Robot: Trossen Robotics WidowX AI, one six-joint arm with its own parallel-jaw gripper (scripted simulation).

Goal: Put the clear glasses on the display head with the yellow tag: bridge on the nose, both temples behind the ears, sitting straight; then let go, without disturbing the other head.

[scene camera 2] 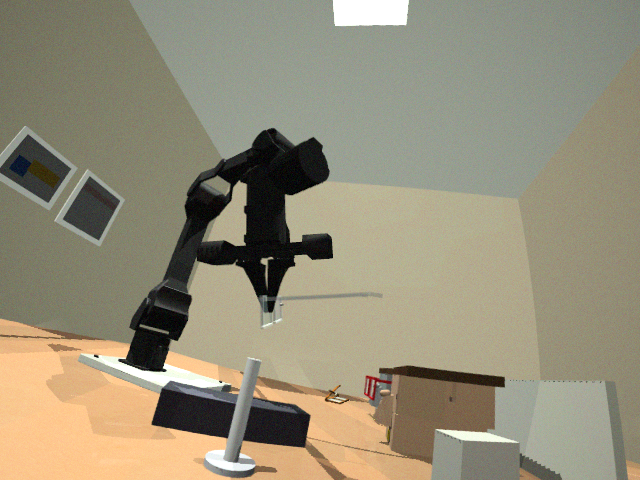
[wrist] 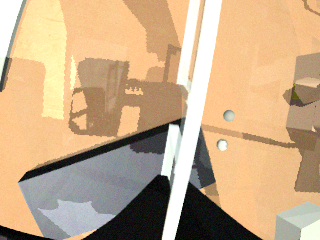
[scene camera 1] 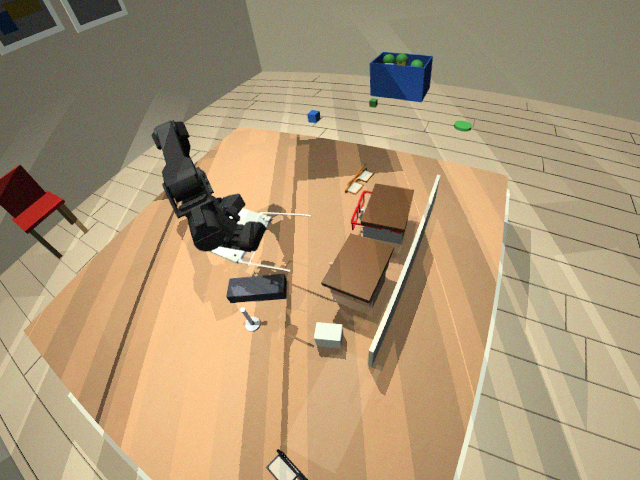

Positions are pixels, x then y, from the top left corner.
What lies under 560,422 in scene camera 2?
A long white panel.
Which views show my gripper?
Scene camera 2, the wrist view and scene camera 1: all of them.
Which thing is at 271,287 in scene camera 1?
A dark case.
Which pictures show the dark case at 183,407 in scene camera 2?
Scene camera 2, the wrist view and scene camera 1: all of them.
